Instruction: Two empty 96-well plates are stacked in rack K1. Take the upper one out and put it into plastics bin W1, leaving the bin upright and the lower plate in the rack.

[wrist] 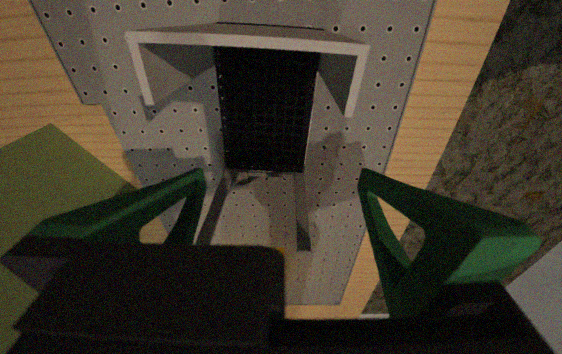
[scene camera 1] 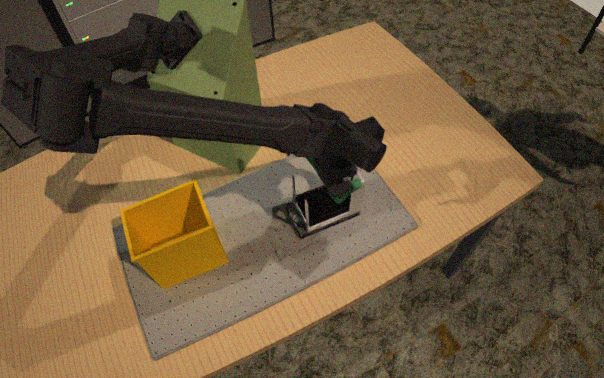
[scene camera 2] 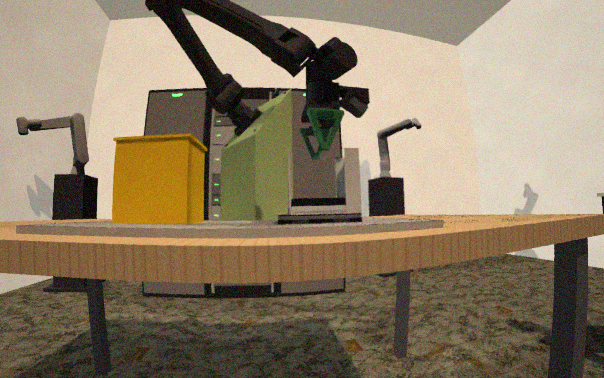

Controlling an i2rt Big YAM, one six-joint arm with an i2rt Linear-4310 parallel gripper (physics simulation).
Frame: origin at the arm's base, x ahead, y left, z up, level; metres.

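Seen in the pictures: gripper, between the fingertips: (wrist: 281, 177) (scene camera 1: 328, 185) (scene camera 2: 319, 155); arm's base, origin of its link: (scene camera 1: 178, 40) (scene camera 2: 249, 123).
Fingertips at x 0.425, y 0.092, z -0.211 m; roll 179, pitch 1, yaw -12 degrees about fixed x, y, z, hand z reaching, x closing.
Offsets run from my fingertips to a thing's top centre.
Rack K1 {0.019 m back, 0.001 m right, 0.009 m up} (scene camera 1: 327, 223) (scene camera 2: 353, 180) (wrist: 245, 40) is a light frame with a high U-shaped wall at one end and two thin posts at the other. A black 96-well plate {0.016 m back, 0.009 m left, 0.086 m down} (scene camera 1: 320, 207) (scene camera 2: 318, 202) (wrist: 267, 110) lies low inside it; I cannot make out the second plate separately. My gripper (scene camera 1: 348, 191) (scene camera 2: 319, 153) (wrist: 281, 177) is open and empty. Its green fingers point down above the rack, higher than the plate. In the wrist view they stand wider apart than the plate. Plastics bin W1 {0.130 m back, 0.329 m right, 0.046 m up} (scene camera 1: 180, 257) (scene camera 2: 150, 180) is yellow, open-topped and upright, left of the rack.
A grey perforated board (scene camera 1: 225, 300) (scene camera 2: 240, 230) bears the rack and bin on the wooden table (scene camera 1: 320, 60) (scene camera 2: 240, 260). A tall green block (scene camera 1: 240, 75) (scene camera 2: 240, 185) stands behind them, between bin and rack in scene camera 2.
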